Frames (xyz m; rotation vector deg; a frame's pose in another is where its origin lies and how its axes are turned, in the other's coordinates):
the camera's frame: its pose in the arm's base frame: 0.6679 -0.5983 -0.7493 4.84 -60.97 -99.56
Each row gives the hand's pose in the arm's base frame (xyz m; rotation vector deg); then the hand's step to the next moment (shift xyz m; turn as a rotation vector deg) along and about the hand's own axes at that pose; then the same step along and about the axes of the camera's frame.
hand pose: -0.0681 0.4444 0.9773 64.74 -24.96 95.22
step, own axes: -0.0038 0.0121 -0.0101 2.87 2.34 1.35
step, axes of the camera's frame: 0.0043 -0.0148 0.0050 2.47 1.39 2.74
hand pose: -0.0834 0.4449 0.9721 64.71 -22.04 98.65
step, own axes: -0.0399 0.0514 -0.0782 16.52 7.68 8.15
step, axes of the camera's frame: 0.0045 -0.1011 0.0107 9.57 10.81 13.78
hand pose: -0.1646 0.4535 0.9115 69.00 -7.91 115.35
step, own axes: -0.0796 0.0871 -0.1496 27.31 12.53 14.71
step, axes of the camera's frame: 0.0442 -0.1841 -0.0217 15.99 19.03 22.39
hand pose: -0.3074 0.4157 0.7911 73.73 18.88 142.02
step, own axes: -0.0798 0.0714 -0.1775 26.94 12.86 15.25
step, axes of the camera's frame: 0.0801 -0.1707 -0.0860 16.12 19.59 21.92
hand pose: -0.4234 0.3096 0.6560 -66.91 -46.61 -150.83
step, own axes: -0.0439 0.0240 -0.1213 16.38 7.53 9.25
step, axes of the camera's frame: 0.0512 -0.0842 -0.0866 9.61 11.72 13.45
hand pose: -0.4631 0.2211 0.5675 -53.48 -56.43 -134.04
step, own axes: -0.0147 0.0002 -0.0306 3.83 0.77 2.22
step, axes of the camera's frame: 0.0069 -0.0188 -0.0274 1.79 1.99 3.61
